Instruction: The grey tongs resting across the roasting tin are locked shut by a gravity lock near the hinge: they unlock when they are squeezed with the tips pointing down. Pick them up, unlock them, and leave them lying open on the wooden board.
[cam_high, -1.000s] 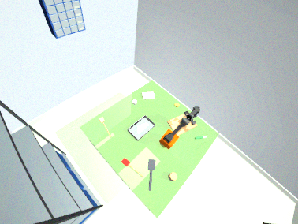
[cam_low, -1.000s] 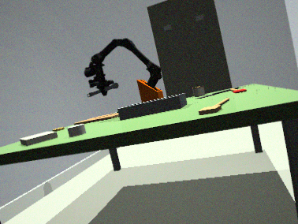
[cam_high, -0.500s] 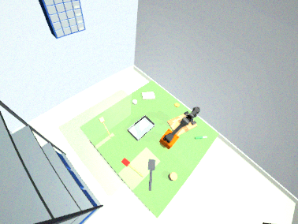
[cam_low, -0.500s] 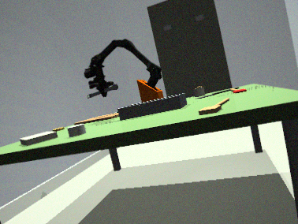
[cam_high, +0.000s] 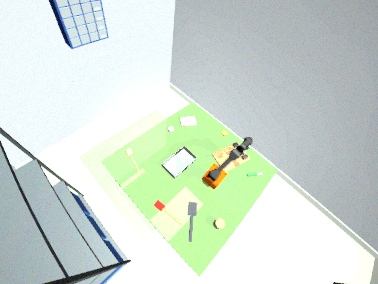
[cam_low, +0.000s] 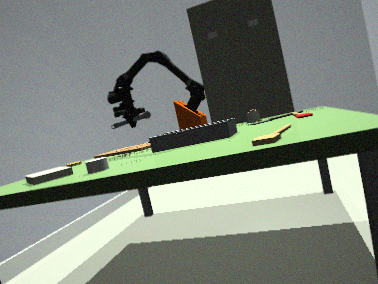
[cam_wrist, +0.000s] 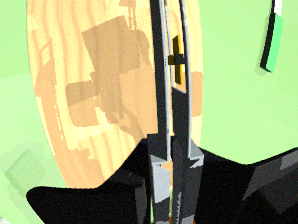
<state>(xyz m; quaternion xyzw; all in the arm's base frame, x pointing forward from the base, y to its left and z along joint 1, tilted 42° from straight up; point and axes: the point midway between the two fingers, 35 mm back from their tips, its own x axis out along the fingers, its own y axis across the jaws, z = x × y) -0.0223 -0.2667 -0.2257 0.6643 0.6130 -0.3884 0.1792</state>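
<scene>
Right now the wooden board is 4 cm ahead of my gripper tip, 2 cm to the right of it and 11 cm below it. Round my gripper tip: yellow disc (28 cm ahead, 21 cm to the right, 11 cm below); then roasting tin (36 cm ahead, 44 cm to the left, 9 cm below); then white block (67 cm ahead, 11 cm below).
</scene>
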